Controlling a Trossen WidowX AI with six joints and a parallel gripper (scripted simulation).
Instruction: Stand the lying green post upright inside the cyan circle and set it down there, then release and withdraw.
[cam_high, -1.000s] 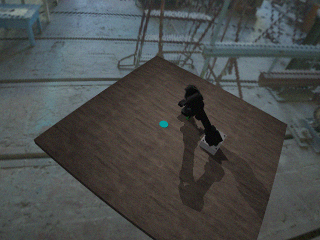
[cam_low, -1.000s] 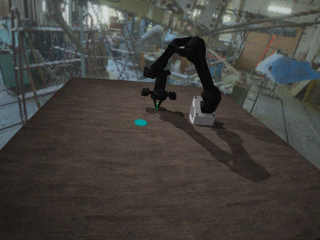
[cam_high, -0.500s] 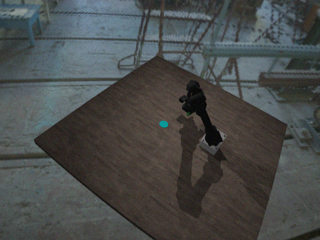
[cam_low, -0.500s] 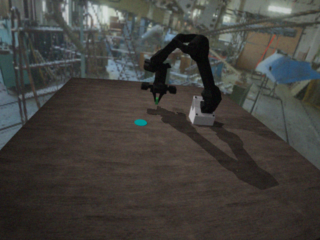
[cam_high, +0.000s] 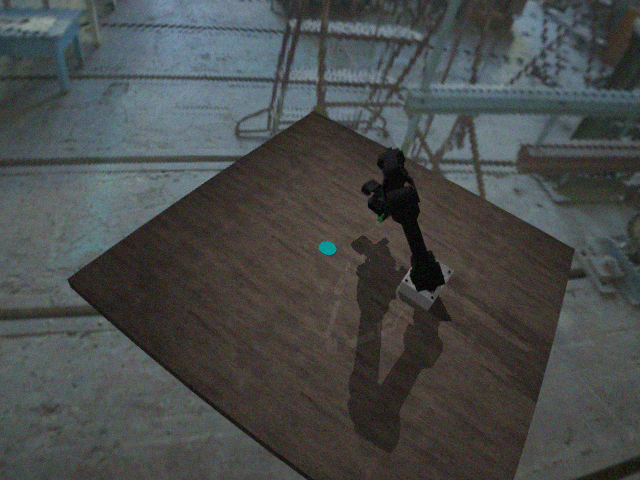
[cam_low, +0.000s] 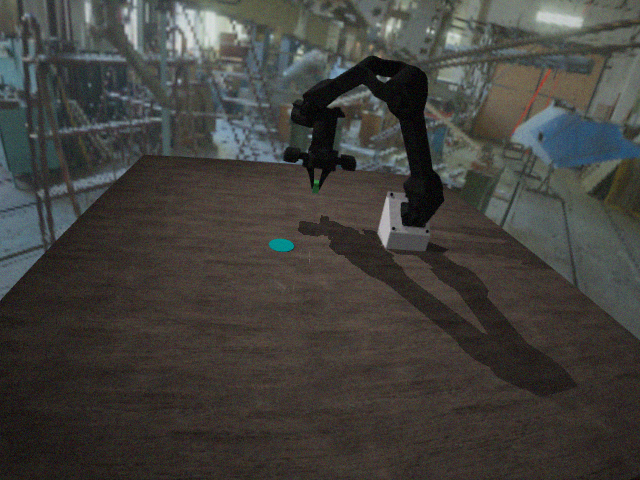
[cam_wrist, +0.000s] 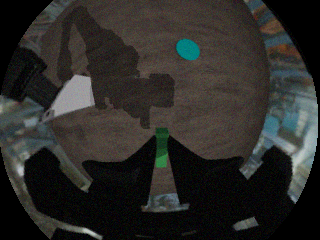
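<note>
Right now the cyan circle is 17 cm to the left of my gripper tip, 9 cm below it and 9 cm ahead of it. From my gripper tip the other things lie so: green post: 2 cm to the right.
</note>
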